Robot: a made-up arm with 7 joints.
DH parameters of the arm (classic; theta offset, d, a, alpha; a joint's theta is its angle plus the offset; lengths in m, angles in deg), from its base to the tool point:
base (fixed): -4.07 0 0 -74.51
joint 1: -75.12 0.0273 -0.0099 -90
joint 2: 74 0.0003 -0.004 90
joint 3: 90 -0.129 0.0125 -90
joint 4: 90 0.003 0.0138 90
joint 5: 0 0.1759 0.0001 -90
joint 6: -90 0 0.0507 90
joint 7: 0 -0.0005 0 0
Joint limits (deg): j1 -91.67..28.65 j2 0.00..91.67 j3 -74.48..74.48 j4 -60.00..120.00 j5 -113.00..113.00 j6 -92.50..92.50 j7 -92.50..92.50
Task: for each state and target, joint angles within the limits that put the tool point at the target. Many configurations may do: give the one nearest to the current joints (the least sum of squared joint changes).
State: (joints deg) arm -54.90 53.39 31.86 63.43 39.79 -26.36 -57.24
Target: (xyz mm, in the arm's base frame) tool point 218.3 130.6 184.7
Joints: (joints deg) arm -80.44 52.50 18.31 20.51 37.61 -37.79 -57.24
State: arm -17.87 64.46 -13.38 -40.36 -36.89 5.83 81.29
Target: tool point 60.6 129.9 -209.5
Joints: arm 27.57 91.67 -28.91 -20.93 -37.70 21.91 81.29
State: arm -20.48 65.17 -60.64 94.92 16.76 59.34 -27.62
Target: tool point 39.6 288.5 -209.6
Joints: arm -19.29 45.21 -60.30 86.64 15.90 61.07 -27.62
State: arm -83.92 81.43 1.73 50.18 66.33 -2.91 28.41
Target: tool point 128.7 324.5 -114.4
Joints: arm -69.61 70.30 5.75 116.67 65.94 1.17 28.41
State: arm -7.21 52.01 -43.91 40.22 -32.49 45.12 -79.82
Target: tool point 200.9 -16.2 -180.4
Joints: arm -24.99 40.69 -38.44 -6.71 -36.77 43.25 -79.82
